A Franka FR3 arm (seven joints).
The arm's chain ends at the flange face. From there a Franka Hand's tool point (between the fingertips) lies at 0.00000 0.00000 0.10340 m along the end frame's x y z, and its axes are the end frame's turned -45 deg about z.
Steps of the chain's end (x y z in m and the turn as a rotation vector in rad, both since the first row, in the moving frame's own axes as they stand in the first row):
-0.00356, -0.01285, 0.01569, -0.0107, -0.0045, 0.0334
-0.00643, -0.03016, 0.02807, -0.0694, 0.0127, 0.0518
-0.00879, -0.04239, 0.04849, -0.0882, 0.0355, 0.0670
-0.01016, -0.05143, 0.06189, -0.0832, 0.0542, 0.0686
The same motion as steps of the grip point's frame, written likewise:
0.00545, -0.01117, 0.01568, -0.0044, -0.0107, 0.0334
0.01248, -0.01999, 0.02781, -0.0581, -0.0401, 0.0518
0.01961, -0.02729, 0.04802, -0.0875, -0.0373, 0.0670
0.02672, -0.03360, 0.06138, -0.0972, -0.0205, 0.0686

